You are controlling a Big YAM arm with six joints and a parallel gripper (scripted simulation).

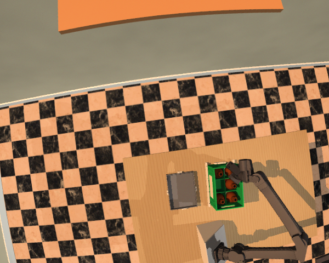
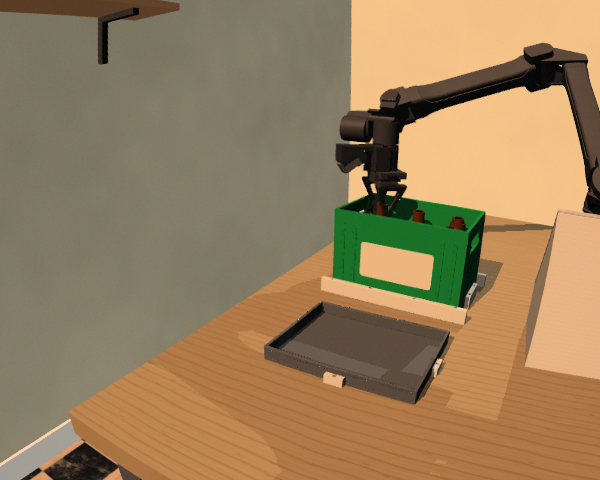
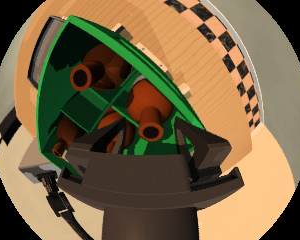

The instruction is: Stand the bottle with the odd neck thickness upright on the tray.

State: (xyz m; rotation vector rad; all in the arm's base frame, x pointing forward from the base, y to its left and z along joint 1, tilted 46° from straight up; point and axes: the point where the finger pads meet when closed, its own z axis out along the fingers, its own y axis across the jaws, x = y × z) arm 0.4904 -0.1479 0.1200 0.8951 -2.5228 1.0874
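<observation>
My hand is 9 cm past the green crate, 7 cm above it and 5 cm to the right of it. The rest, counted from my hand: dark grey tray: 34 cm to the left, 14 cm below, 8 cm behind.
</observation>
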